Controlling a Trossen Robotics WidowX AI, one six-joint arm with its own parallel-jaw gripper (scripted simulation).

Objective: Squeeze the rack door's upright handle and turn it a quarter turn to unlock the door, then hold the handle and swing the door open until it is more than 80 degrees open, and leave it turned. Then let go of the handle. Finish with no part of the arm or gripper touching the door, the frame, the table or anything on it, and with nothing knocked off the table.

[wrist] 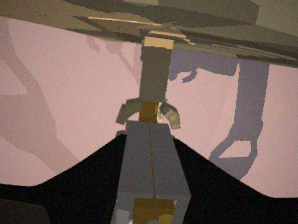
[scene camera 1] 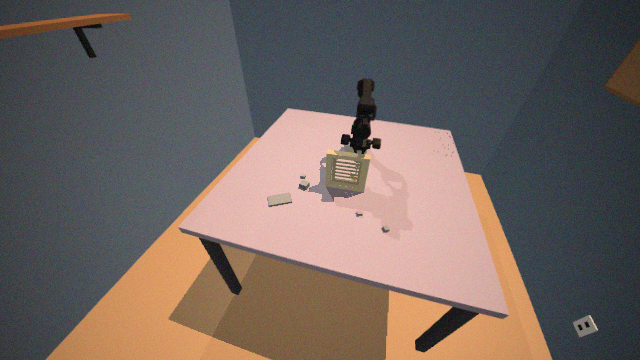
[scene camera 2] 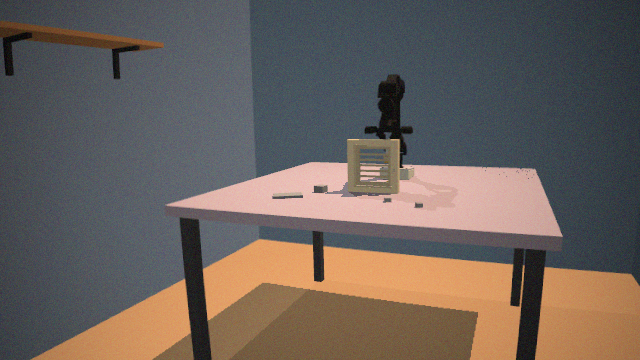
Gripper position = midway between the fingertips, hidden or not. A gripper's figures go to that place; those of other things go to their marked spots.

Scene:
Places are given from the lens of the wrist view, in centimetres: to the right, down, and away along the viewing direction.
my gripper [wrist: 148, 143]: 0, 2, 10
rack frame [wrist: 266, 29]: 2, -2, 3

